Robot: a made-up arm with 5 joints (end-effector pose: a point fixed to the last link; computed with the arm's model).
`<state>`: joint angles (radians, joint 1 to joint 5).
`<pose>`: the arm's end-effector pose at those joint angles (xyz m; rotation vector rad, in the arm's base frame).
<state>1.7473 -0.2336 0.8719 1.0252 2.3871</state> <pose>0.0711 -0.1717 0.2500 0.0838 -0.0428 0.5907</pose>
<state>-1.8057 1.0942 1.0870 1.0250 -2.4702</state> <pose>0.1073 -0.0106 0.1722 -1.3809 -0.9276 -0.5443</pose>
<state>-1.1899 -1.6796 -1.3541 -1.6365 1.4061</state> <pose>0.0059 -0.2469 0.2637 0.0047 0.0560 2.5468</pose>
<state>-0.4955 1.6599 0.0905 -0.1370 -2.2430</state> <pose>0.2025 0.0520 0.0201 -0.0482 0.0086 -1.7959</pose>
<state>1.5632 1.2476 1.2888 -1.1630 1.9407</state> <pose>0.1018 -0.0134 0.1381 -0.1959 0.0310 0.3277</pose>
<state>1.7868 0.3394 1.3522 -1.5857 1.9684</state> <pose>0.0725 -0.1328 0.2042 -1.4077 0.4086 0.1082</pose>
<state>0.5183 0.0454 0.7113 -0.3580 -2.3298</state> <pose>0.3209 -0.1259 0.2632 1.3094 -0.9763 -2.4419</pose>
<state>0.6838 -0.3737 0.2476 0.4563 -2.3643</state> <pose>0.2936 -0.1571 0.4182 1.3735 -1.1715 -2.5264</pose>
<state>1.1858 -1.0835 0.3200 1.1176 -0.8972</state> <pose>0.1480 -0.1146 0.4791 -0.1733 -1.4374 -1.8194</pose>
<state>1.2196 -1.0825 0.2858 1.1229 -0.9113</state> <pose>0.1429 -0.1126 0.4848 -0.1930 -1.4788 -1.8430</pose>
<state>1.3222 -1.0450 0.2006 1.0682 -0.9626</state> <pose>0.1306 -0.1142 0.4992 -0.2554 -1.6298 -1.9009</pose>
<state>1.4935 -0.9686 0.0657 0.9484 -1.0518</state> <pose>0.1107 -0.1166 0.5218 -0.3780 -1.8986 -1.9505</pose>
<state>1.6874 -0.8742 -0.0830 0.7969 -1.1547</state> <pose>0.0881 -0.1157 0.5459 -0.5455 -2.2097 -1.9224</pose>
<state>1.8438 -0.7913 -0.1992 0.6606 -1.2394</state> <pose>0.0702 -0.1124 0.5638 -0.6999 -2.4536 -1.8232</pose>
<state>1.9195 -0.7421 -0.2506 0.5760 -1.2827</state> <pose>0.0608 -0.1122 0.5714 0.7490 2.4732 1.6796</pose>
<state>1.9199 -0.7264 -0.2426 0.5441 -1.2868</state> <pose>0.0590 -0.1169 0.5705 0.7459 2.4796 1.6678</pose>
